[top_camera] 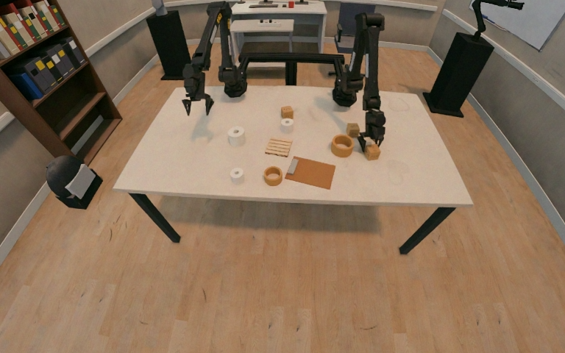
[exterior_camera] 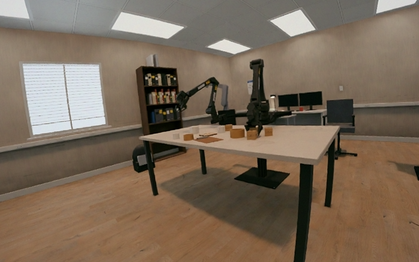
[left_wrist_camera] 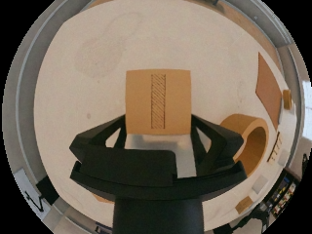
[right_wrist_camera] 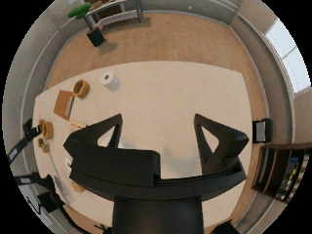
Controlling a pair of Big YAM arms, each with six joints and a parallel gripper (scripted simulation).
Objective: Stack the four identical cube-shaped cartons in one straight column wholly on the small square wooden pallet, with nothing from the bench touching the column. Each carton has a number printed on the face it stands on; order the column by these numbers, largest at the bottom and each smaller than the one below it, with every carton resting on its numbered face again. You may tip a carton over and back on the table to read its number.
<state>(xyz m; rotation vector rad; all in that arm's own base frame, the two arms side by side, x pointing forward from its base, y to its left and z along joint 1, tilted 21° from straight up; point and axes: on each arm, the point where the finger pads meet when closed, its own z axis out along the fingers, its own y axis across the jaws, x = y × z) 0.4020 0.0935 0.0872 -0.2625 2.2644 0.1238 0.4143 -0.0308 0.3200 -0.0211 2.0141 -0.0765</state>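
My left hand is 2 cm short of the carton and 1 cm to the right of it. From my left hand the other things lie so: wooden pallet 48 cm to the right, 4 cm ahead, 2 cm below.
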